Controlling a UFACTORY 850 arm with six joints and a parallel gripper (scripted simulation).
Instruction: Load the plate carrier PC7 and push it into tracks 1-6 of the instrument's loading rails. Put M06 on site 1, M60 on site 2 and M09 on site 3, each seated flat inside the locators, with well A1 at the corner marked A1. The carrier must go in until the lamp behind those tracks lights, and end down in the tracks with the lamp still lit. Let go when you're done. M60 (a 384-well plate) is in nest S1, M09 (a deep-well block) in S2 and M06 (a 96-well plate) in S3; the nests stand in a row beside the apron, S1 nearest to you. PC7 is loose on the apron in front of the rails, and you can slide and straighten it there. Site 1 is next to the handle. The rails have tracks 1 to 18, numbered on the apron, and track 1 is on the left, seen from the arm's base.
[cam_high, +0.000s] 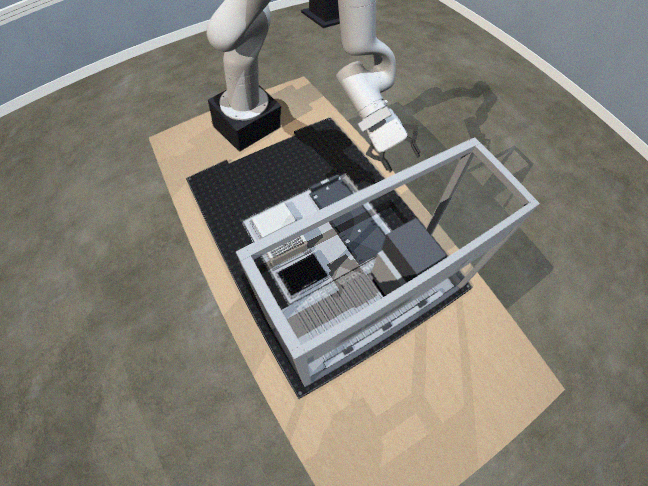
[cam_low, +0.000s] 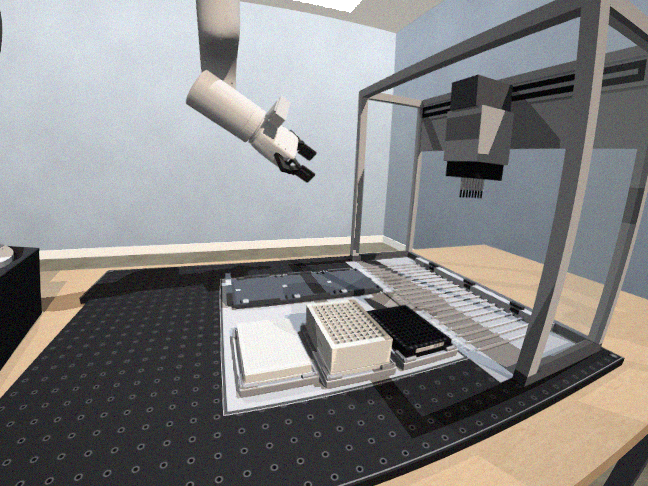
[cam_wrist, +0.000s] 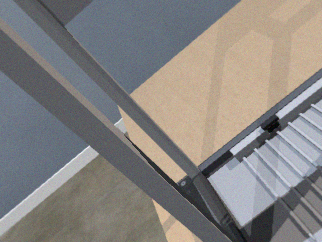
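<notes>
Right now the white 96-well plate is 37 cm to the right of my hand, 24 cm below it and 6 cm behind it. Also, from my hand: dark carrier PC7: 25 cm below, 13 cm to the right, 5 cm behind; frame post: 16 cm ahead, 3 cm to the left, 2 cm below; frame beam: 25 cm to the right, 20 cm above, 15 cm ahead.
</notes>
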